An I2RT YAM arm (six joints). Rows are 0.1 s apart.
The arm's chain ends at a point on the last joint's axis. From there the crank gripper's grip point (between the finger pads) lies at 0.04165 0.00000 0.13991 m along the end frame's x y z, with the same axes.
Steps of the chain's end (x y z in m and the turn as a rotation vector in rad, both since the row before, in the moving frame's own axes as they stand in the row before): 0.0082 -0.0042 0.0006 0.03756 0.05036 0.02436; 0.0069 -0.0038 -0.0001 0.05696 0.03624 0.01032; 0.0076 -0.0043 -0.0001 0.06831 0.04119 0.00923; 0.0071 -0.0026 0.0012 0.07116 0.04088 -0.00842; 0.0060 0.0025 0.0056 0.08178 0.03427 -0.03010; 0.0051 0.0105 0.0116 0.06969 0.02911 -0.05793; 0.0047 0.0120 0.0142 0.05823 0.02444 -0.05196
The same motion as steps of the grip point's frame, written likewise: 0.0152 -0.0083 -0.0018 0.03756 0.05036 0.02436; 0.0120 -0.0113 -0.0019 0.05696 0.03624 0.01032; 0.0134 -0.0134 -0.0022 0.06831 0.04119 0.00923; 0.0127 -0.0129 -0.0010 0.07116 0.04088 -0.00842; 0.0106 -0.0102 0.0036 0.08178 0.03427 -0.03010; 0.0088 -0.0017 0.0099 0.06969 0.02911 -0.05793; 0.0078 0.0016 0.0128 0.05823 0.02444 -0.05196
